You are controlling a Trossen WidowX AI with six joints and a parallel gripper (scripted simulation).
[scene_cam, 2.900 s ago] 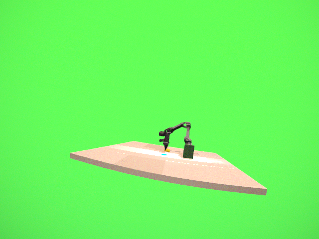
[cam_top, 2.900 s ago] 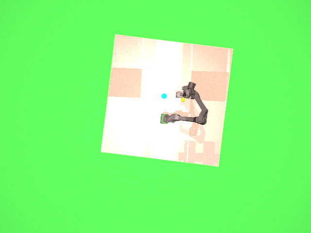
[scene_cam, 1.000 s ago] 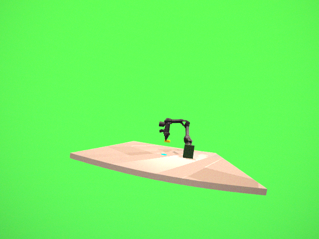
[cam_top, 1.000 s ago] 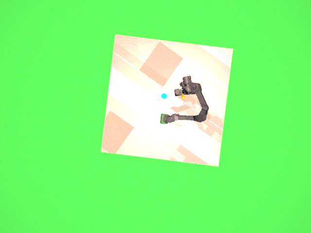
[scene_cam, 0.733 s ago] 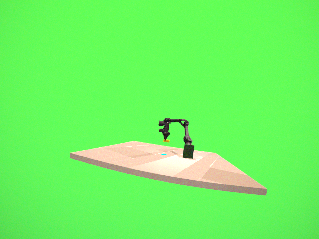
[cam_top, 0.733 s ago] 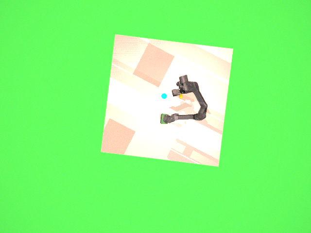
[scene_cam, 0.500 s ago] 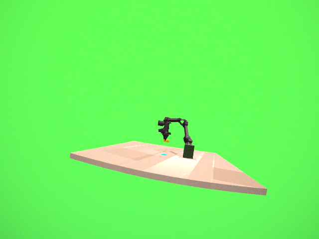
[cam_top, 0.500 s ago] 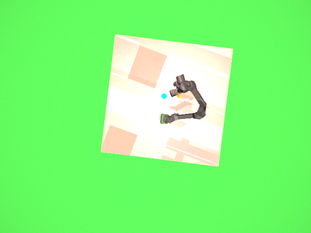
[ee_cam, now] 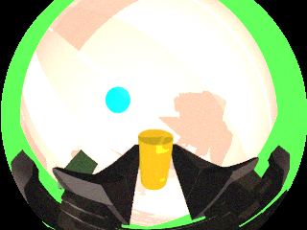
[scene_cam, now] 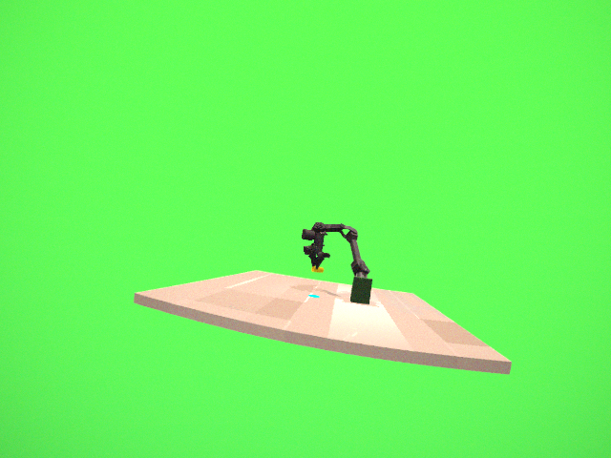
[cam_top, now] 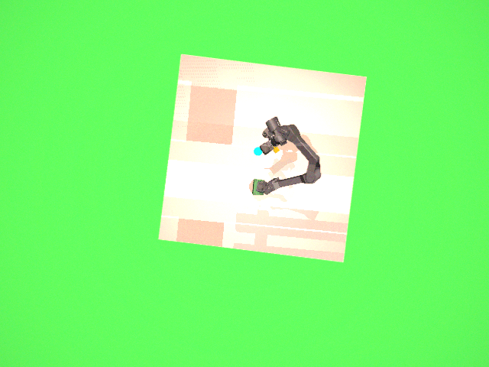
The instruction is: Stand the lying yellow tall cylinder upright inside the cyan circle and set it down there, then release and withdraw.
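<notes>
Right now my gripper tip is 30 mm past the cyan circle, 70 mm to the right of it and 140 mm above it. The rest, counted from my gripper tip: yellow cylinder: 10 mm behind, 20 mm to the right.
</notes>
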